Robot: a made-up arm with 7 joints.
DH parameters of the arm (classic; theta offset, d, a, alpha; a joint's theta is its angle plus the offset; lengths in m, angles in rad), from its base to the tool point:
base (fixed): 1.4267 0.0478 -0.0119 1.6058
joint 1: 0 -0.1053 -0.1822 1.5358
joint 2: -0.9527 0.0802 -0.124 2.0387
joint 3: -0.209 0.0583 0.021 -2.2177
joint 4: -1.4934 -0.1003 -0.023 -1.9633
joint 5: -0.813 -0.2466 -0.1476 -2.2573
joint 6: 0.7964 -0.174 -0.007 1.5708
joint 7: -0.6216 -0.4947 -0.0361 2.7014
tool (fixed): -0.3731 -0.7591 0 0
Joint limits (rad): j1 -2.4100..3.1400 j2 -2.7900..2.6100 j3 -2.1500..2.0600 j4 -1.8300..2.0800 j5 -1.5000..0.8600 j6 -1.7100..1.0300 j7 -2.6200..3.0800
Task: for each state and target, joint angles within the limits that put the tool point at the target. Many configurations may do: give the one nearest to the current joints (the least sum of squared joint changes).
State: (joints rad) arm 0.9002 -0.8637 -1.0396 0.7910 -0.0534 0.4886 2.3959
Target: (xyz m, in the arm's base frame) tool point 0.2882 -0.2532 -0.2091
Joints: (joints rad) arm 1.0715 -0.5262 -1.2664 0.8814 -0.0287 0.2750 2.2527
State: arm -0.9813 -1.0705 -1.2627 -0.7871 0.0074 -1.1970 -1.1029
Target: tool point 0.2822 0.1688 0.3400
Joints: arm -1.5483 -0.6900 -1.5171 -0.9160 -0.2558 -1.7100 -1.5819
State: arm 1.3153 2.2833 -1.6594 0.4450 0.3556 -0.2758 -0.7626
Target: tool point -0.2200 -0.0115 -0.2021
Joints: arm 1.6422 2.3011 -1.8381 0.6051 0.1225 -0.6033 -1.2128
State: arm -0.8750 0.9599 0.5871 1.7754 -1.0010 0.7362 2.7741
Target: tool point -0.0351 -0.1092 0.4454
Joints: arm -0.8534 0.9608 0.6143 1.7583 -0.9978 0.7284 2.7213
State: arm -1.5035 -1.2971 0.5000 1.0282 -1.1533 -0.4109 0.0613
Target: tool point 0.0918 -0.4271 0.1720
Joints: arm -0.8198 -0.9699 0.4161 1.1791 -1.1027 0.0027 0.0579
